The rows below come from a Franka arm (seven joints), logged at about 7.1 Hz.
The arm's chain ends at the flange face. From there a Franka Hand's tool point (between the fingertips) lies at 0.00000 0.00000 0.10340 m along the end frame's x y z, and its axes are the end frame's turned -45 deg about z.
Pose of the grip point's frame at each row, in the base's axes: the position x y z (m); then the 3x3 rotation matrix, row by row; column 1 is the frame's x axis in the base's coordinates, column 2 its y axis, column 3 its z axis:
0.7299, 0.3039, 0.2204; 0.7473, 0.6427, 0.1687; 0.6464, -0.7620, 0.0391; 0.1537, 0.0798, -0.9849
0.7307, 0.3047, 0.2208; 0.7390, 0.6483, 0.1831; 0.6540, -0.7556, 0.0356; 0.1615, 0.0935, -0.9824
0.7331, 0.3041, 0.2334; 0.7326, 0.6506, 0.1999; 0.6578, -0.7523, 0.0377; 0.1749, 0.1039, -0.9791
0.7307, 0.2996, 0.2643; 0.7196, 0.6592, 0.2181; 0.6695, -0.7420, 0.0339; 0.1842, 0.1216, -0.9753
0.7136, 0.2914, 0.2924; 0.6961, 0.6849, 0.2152; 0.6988, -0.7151, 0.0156; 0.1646, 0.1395, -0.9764
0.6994, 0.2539, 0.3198; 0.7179, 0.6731, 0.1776; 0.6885, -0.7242, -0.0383; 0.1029, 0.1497, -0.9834
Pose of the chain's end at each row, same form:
0.7125, 0.2999, 0.3222; 0.9829, -0.0740, 0.1687; -0.0817, -0.9959, 0.0391; 0.1651, -0.0523, -0.9849
0.7118, 0.3010, 0.3224; 0.9810, -0.0641, 0.1831; -0.0718, -0.9967, 0.0356; 0.1803, -0.0481, -0.9824
0.7124, 0.3002, 0.3346; 0.9781, -0.0580, 0.1999; -0.0668, -0.9971, 0.0377; 0.1971, -0.0502, -0.9791
0.7081, 0.2961, 0.3651; 0.9750, -0.0427, 0.2181; -0.0513, -0.9981, 0.0339; 0.2162, -0.0443, -0.9753
0.6913, 0.2898, 0.3934; 0.9765, -0.0079, 0.2152; -0.0115, -0.9998, 0.0156; 0.2150, -0.0177, -0.9764
0.6810, 0.2579, 0.4215; 0.9836, -0.0317, 0.1776; -0.0252, -0.9989, -0.0383; 0.1786, 0.0331, -0.9834

